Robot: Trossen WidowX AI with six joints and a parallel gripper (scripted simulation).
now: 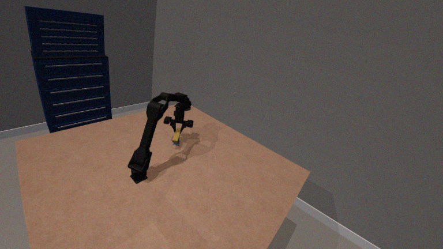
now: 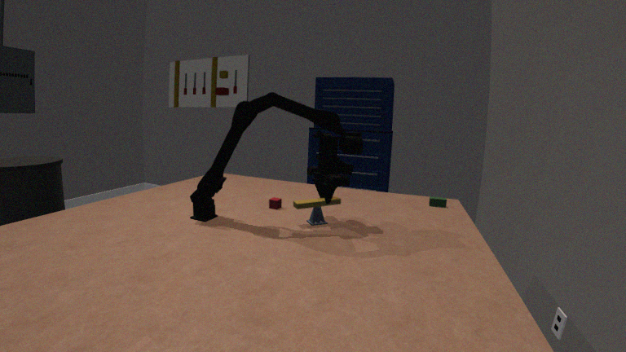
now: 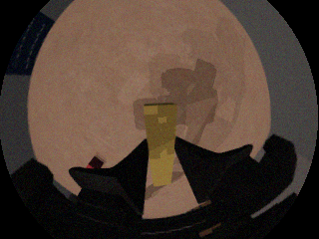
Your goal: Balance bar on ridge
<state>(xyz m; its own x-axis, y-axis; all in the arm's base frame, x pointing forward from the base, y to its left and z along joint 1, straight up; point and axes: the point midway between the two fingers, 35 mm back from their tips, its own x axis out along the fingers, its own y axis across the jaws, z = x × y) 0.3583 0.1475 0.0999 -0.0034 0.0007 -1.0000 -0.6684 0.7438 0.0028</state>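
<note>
The yellow bar lies 20 mm to the right of my gripper tip and 20 mm behind it. The rest, counted from my gripper tip: red cube (200 mm behind, 60 mm to the left, 50 mm below); then green block (380 mm ahead, 350 mm to the left, 50 mm below).
</note>
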